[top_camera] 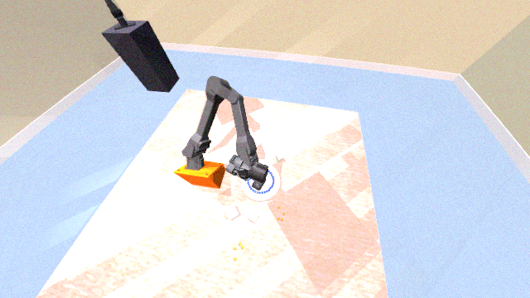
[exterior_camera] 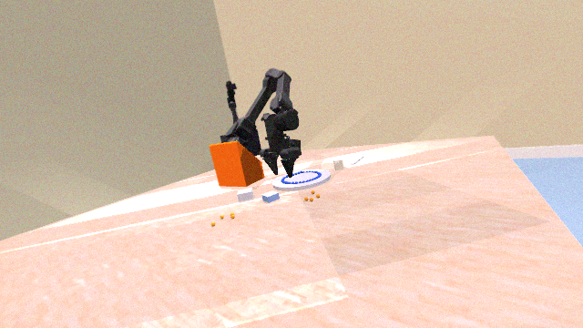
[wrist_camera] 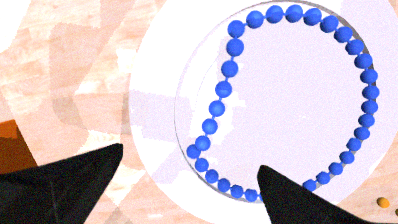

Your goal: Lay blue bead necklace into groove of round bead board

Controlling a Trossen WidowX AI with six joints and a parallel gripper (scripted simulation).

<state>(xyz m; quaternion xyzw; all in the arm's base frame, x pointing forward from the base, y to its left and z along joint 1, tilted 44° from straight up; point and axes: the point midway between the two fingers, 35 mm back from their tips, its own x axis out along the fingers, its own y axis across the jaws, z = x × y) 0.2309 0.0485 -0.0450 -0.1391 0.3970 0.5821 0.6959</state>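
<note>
My gripper tip is 6 cm short of the round white bead board, 1 cm to the right of it and 1 cm above it. From my gripper tip the other things lie so: white block (4 cm behind, 16 cm to the right, 1 cm below); then light blue cube (6 cm ahead, 16 cm to the right, 1 cm below); then beige cube (15 cm ahead, 15 cm to the left).
</note>
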